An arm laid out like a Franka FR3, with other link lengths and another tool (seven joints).
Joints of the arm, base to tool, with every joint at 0 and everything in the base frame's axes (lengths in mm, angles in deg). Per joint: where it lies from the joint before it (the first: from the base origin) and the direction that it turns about. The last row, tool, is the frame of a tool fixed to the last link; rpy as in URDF.
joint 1: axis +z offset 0 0 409.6
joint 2: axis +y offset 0 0 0
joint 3: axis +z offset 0 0 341.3
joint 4: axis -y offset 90.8 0 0
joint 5: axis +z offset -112.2 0 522.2
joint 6: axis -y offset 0 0 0
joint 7: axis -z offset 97.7 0 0
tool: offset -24 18 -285.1 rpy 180 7 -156
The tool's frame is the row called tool.
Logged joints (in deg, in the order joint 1, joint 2, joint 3, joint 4, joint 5, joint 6, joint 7), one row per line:
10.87 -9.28 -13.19 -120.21 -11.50 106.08 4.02
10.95 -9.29 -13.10 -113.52 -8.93 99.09 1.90
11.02 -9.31 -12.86 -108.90 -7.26 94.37 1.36
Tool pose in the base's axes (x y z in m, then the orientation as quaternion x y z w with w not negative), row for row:
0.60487 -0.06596 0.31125 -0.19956 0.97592 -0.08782 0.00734
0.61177 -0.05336 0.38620 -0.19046 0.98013 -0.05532 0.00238
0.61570 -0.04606 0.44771 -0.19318 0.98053 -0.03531 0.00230
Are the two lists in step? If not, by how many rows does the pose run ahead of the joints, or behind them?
The pose runs 1 row behind the joints: the pose in row i belongs to the joints in row i - 1.
